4 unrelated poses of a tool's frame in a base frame.
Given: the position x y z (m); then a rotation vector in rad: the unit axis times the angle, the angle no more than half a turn.
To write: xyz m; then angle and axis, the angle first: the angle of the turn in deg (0 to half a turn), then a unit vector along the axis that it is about. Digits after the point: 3 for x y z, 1 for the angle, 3 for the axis.
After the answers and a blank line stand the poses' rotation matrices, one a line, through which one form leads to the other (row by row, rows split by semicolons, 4 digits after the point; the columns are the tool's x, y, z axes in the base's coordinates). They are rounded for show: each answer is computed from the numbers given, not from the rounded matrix.
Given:
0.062 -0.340 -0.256 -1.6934 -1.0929 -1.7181
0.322 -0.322 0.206 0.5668 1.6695 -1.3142
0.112 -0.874 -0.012 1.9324 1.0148 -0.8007
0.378 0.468 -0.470 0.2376 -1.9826 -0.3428
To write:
0.062 -0.340 -0.256 151.7 -0.639 -0.413 -0.649
0.322 -0.322 0.206 126.0 0.258 0.759 -0.598
0.112 -0.874 -0.012 133.2 0.831 0.436 -0.344
0.378 0.468 -0.470 116.1 0.117 -0.979 -0.169

-0.1119 0.8034 0.5848; 0.1891 -0.5605 0.8063; 0.9756 0.2008 -0.0893
-0.4822 0.7942 0.3697; -0.1728 0.3274 -0.9289; -0.8588 -0.5118 -0.0206
0.4792 0.8622 -0.1641; 0.3602 -0.3637 -0.8591; -0.8004 0.3526 -0.4848
-0.4198 -0.0132 -0.9075; -0.3172 0.9390 0.1330; 0.8504 0.3437 -0.3984

